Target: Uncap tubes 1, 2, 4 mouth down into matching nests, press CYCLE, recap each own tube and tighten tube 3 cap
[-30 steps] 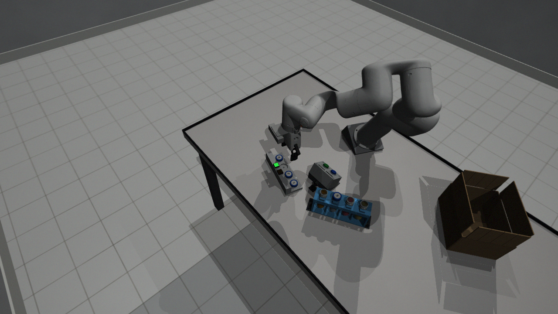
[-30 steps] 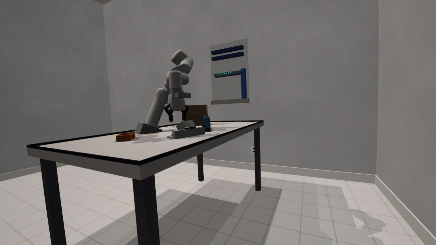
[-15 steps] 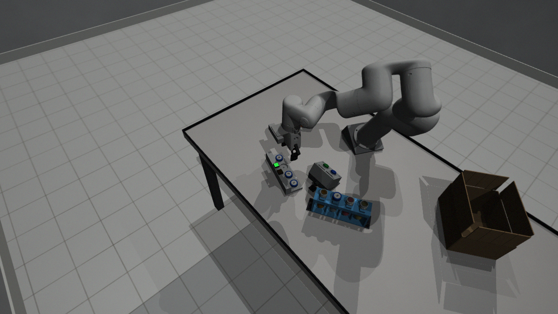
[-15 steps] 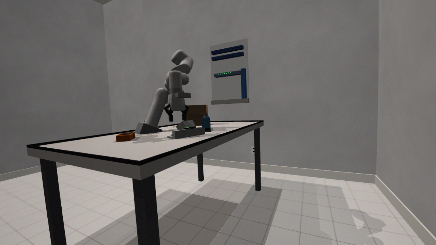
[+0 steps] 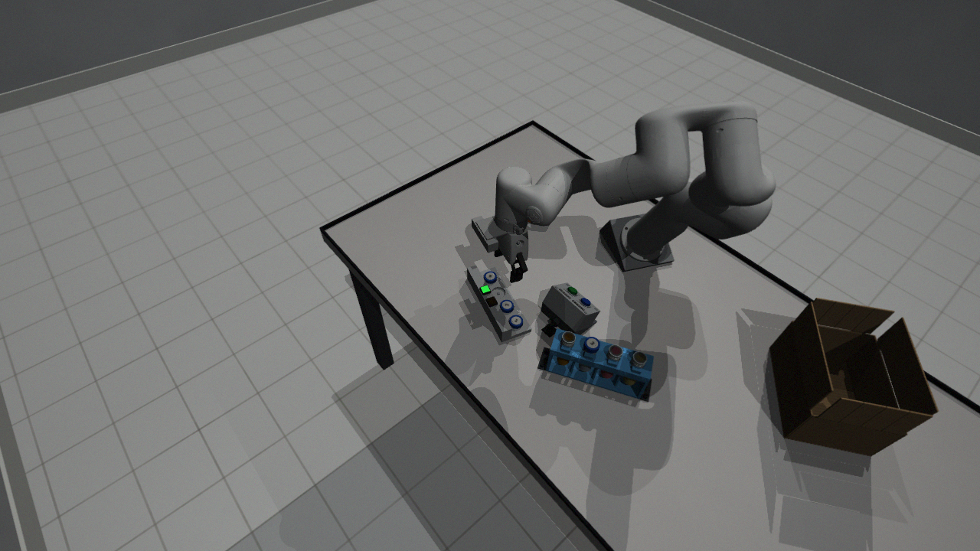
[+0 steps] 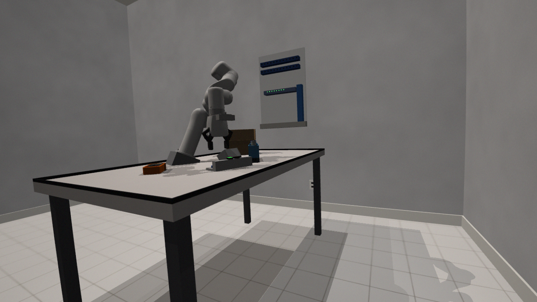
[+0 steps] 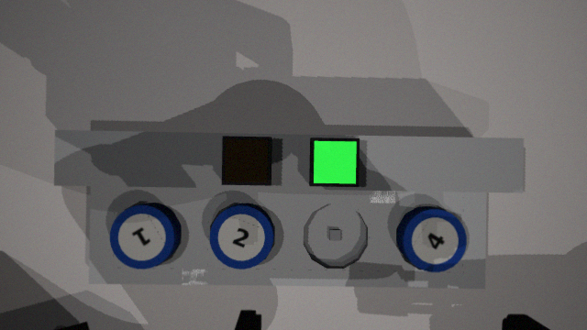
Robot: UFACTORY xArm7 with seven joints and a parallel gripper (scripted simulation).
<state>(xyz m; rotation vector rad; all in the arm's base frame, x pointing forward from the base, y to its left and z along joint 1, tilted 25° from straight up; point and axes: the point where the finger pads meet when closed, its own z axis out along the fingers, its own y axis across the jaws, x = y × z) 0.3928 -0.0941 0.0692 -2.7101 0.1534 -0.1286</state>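
Right now my hand is 11 cm to the right of the cap 1, 9 cm above it and 4 cm short of it. Also, from my hand: cap 2 (9 cm below, 6 cm to the left, 3 cm ahead); green key (12 cm to the left, 12 cm behind, 4 cm below); cap 4 (9 cm below, 5 cm to the right, 2 cm ahead).
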